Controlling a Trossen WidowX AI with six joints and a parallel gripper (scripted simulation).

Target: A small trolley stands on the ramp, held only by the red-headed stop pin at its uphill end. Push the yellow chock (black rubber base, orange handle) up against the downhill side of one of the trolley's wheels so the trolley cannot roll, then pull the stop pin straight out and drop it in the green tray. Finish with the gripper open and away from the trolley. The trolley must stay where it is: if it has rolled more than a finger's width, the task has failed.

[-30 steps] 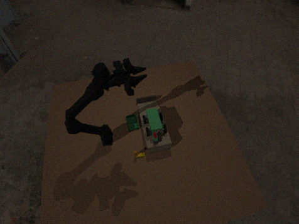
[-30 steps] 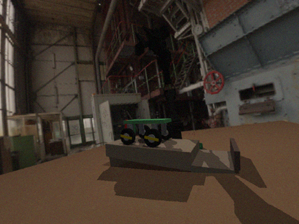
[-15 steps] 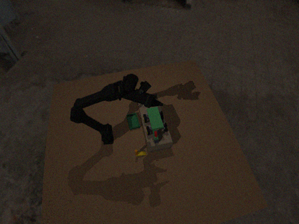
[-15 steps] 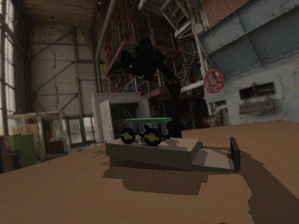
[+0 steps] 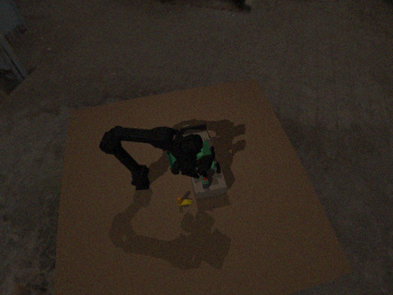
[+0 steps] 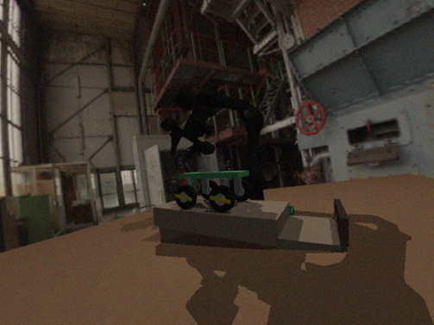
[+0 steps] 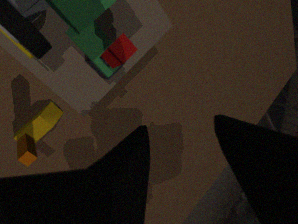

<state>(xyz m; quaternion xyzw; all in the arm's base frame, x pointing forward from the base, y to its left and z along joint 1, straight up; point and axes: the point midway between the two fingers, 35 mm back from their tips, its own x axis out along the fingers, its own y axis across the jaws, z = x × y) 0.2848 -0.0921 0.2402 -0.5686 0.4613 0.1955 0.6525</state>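
Right now the yellow chock is 19 cm below my gripper tip, 9 cm behind it and 2 cm to the right of it. From my gripper tip the other things lie so: red-headed stop pin: 8 cm below, 3 cm to the left, 1 cm ahead; then green-decked trolley: 14 cm to the left, 10 cm below, 2 cm ahead; then ramp: 17 cm below, 15 cm to the left, 2 cm ahead.
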